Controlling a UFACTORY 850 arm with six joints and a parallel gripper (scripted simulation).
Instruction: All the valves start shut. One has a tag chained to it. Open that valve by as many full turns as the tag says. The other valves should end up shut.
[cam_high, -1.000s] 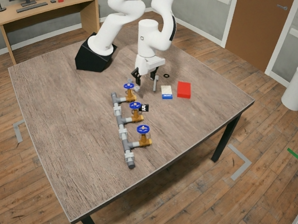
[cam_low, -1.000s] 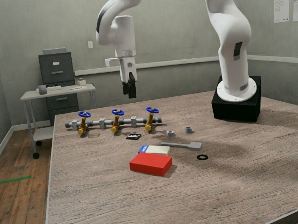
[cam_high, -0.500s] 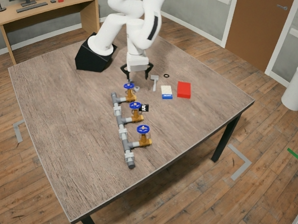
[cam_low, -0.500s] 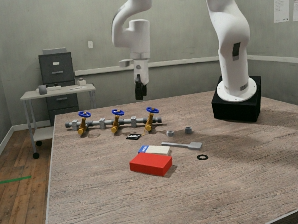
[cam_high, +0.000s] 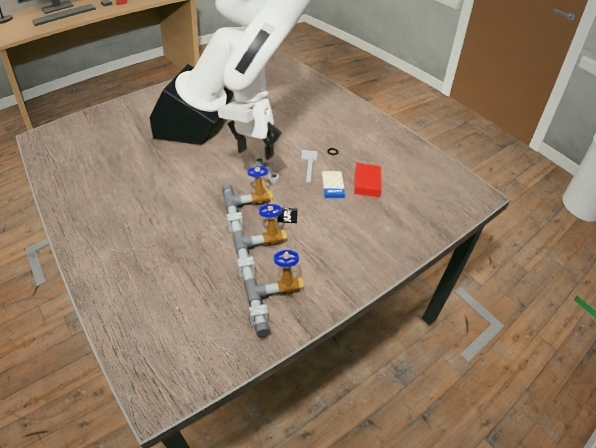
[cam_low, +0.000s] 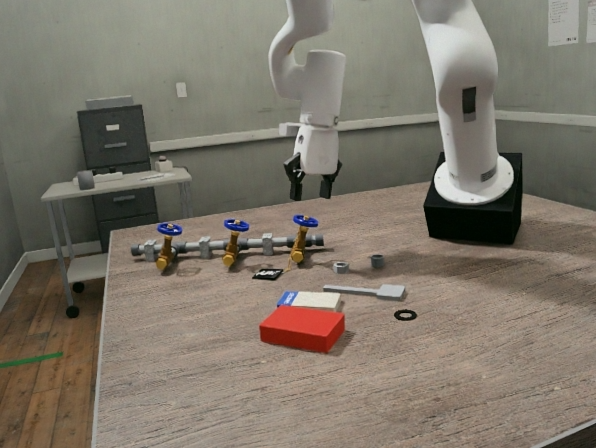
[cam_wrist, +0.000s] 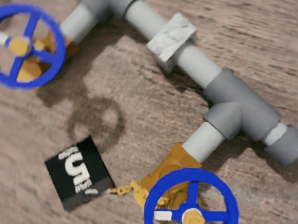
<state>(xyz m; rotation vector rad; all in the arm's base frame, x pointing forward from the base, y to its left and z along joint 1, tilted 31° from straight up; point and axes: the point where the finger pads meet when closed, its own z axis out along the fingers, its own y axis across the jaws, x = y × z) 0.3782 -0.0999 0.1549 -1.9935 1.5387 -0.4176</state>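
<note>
The grey hex nut is 15 cm below my hand, 8 cm to the left of it and 3 cm behind it. From my hand the other things lie so: grey cap 16 cm below, 12 cm behind, 9 cm to the left; then grey t-shaped tool 22 cm to the left, 16 cm below, 3 cm behind; then black tag 16 cm below, 12 cm ahead, 3 cm to the left.
</note>
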